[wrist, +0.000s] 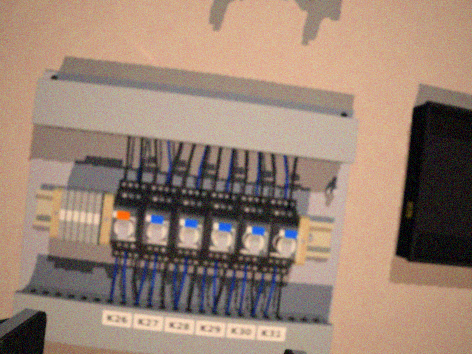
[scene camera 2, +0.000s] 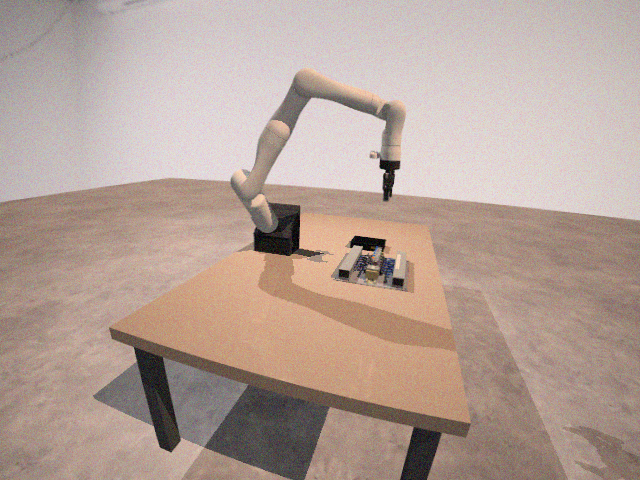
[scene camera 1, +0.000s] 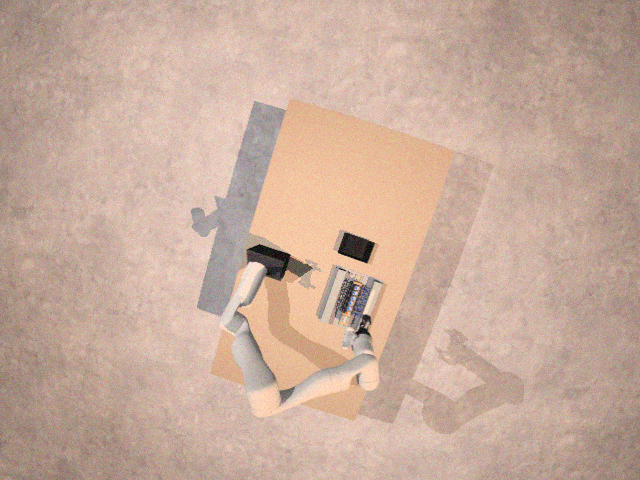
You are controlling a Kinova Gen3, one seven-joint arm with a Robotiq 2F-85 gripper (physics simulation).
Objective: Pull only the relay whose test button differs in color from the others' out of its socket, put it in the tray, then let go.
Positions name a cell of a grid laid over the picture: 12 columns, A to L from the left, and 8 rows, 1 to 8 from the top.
In view: a relay (wrist: D6), a relay (wrist: D6), a relay (wrist: G6), a relay (wrist: H6), a relay (wrist: E6), a relay (wrist: F6) and a grey panel (scene camera 2: G5).
